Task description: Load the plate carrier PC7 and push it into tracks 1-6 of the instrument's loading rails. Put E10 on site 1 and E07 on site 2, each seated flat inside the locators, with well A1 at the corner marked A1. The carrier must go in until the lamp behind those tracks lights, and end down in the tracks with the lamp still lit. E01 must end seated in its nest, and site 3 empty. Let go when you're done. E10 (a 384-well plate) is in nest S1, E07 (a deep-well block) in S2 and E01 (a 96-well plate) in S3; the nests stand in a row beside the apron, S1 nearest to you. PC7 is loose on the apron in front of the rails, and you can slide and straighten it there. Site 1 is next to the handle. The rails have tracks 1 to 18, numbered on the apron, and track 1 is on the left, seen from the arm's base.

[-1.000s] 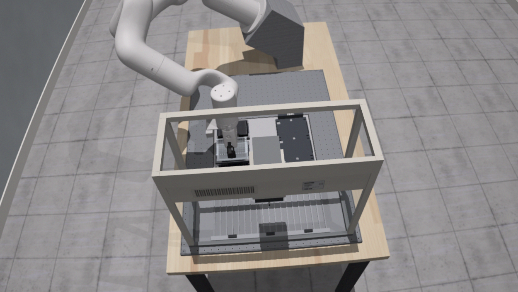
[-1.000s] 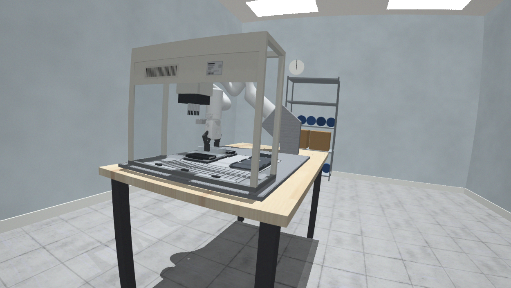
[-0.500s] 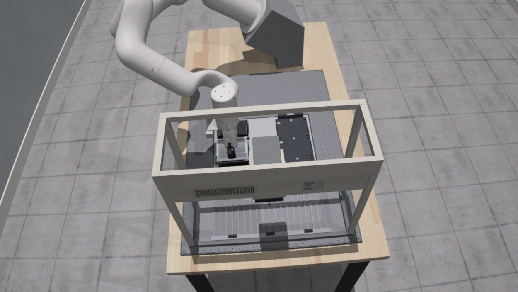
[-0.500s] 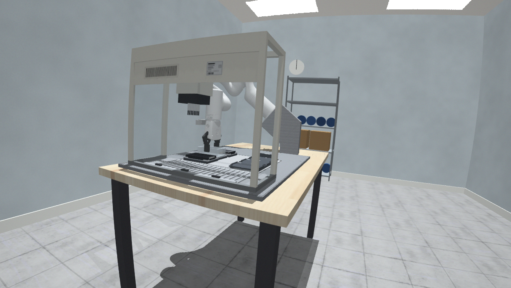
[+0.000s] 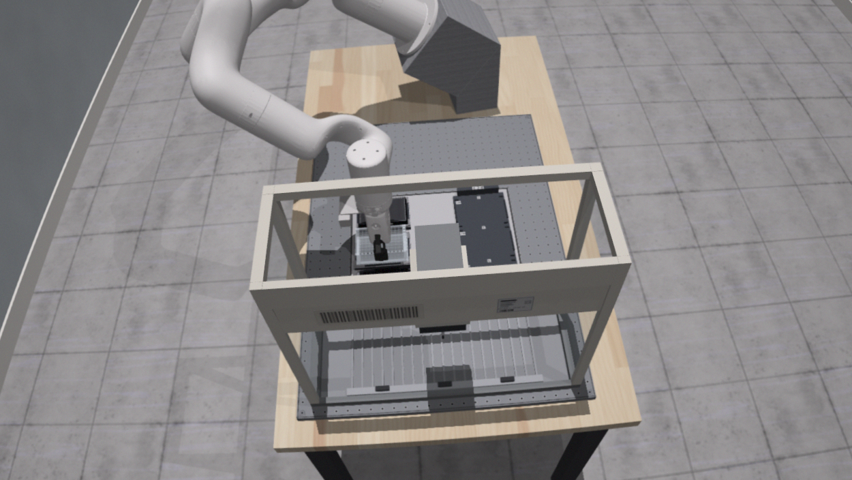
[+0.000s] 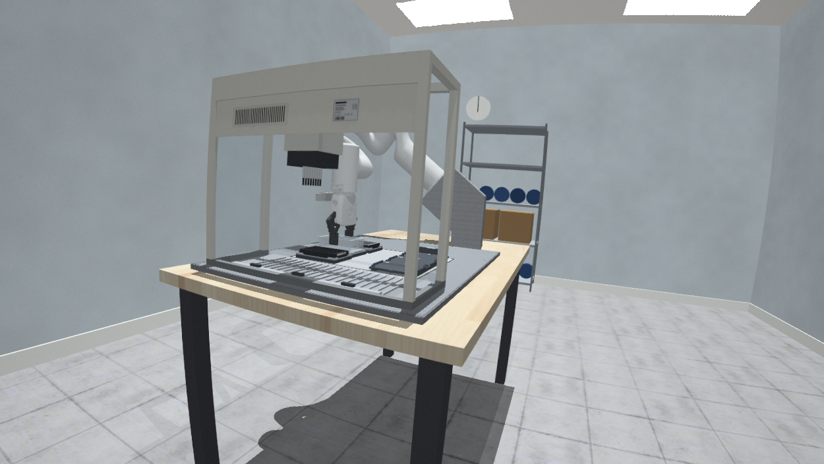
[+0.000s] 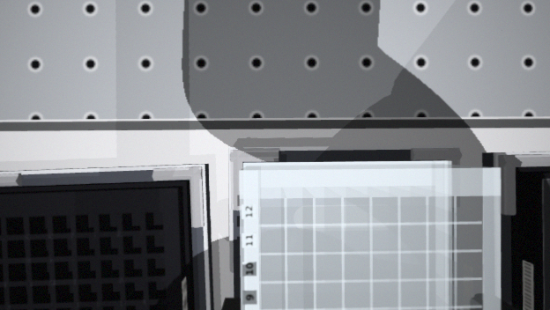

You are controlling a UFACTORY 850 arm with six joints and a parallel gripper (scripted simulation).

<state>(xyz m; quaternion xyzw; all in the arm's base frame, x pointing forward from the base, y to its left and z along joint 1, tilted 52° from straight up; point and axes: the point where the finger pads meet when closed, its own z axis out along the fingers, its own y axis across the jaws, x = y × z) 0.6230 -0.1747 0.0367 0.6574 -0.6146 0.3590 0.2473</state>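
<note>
Right now the clear deep-well block E07 is 10 mm below my hand. From my hand the other things lie so: nest S1 (110 mm behind, 40 mm below); then black 96-well plate E01 (110 mm ahead, 20 mm below, 10 mm to the left); then nest S2 (40 mm below).
</note>
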